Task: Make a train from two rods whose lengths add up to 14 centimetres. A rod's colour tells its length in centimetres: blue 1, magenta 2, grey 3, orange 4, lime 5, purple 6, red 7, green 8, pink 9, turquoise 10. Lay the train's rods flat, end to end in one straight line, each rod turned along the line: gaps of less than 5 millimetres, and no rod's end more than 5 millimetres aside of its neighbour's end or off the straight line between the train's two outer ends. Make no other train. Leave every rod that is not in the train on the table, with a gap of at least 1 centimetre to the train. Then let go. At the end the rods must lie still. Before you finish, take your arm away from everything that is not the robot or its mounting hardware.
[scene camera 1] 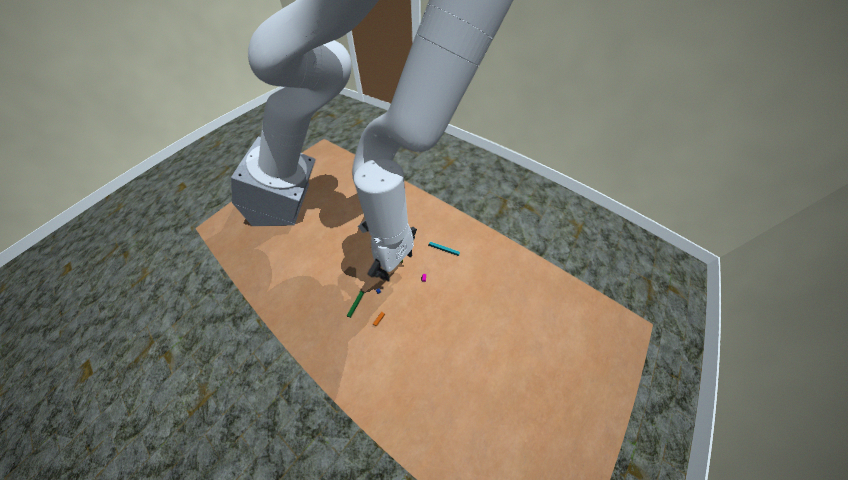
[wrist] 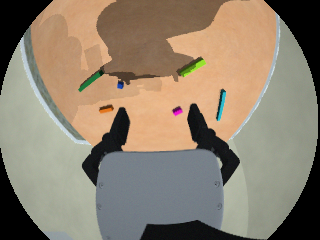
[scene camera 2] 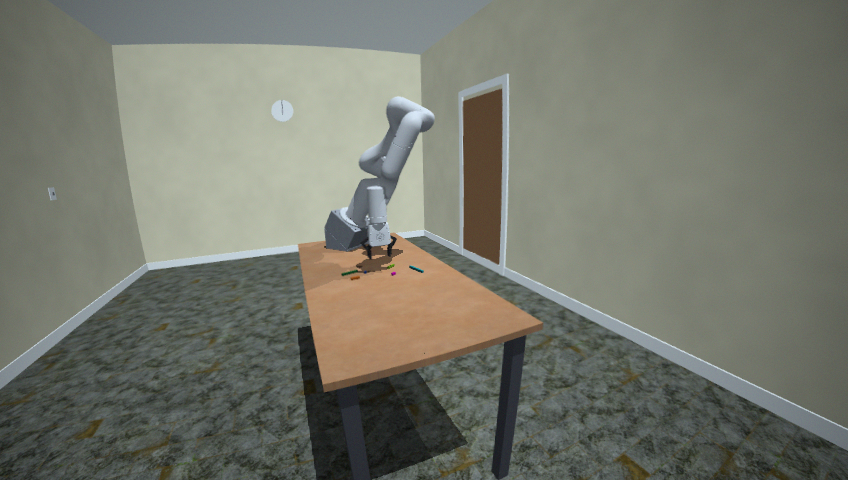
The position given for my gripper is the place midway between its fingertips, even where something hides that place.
Observation:
I see my gripper (scene camera 1: pixel 396 265).
My gripper also shows in the wrist view (wrist: pixel 157 112).

